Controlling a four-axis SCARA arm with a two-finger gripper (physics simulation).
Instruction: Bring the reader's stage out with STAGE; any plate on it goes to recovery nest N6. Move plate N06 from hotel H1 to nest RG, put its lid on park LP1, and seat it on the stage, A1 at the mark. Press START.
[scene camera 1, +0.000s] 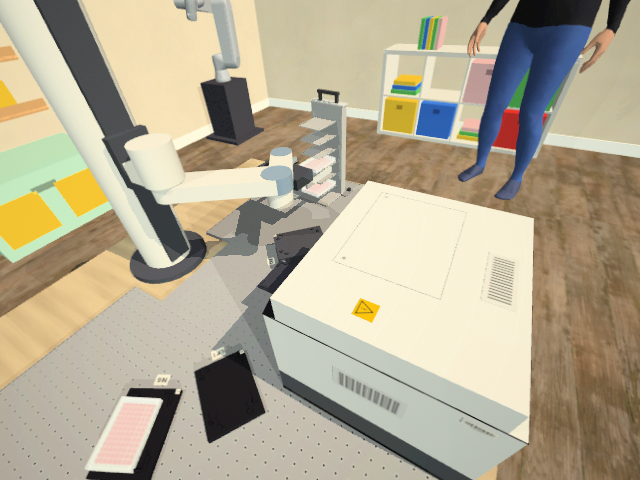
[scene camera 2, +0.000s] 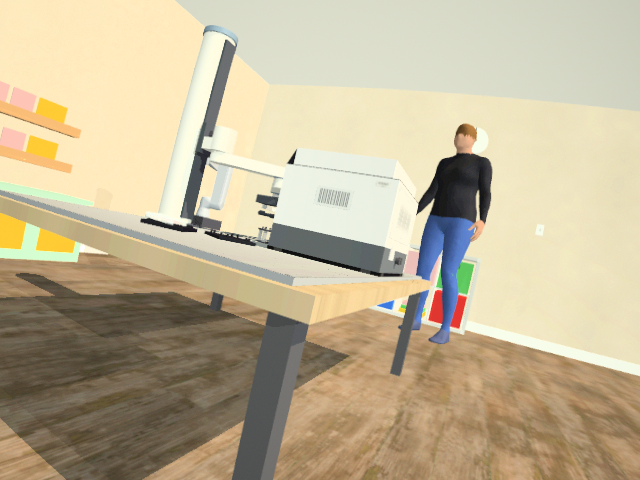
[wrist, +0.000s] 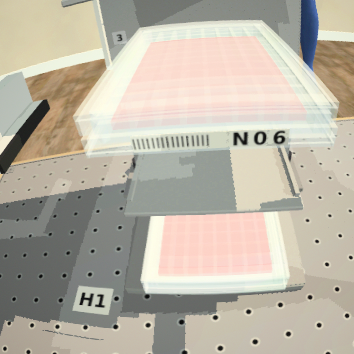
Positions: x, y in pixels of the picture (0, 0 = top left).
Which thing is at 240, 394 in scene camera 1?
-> A black LP1 pad.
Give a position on an H1 label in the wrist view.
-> At 88, 299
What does the gripper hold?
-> Nothing.
